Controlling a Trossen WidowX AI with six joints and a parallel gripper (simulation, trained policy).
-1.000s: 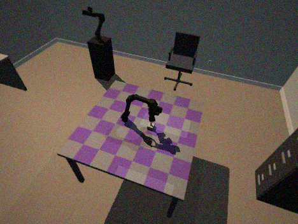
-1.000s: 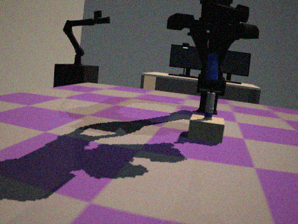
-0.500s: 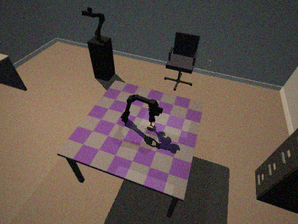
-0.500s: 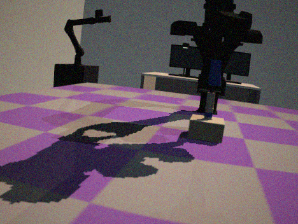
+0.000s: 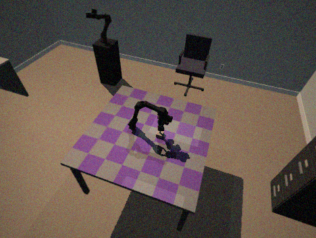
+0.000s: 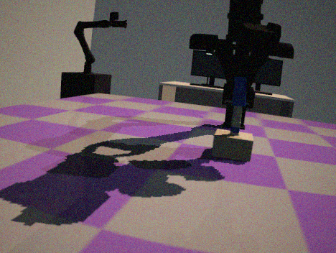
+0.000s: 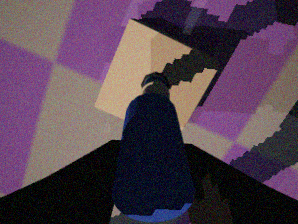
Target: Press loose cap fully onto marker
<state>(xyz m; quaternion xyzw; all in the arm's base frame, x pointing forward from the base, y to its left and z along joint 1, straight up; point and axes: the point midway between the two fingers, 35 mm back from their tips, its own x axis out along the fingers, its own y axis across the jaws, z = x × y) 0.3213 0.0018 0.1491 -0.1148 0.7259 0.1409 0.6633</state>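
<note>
Right now my gripper tip is 10 mm short of the holder block and 100 mm above it. From my gripper tip the other things lie so: blue cap: right at my gripper tip.
</note>
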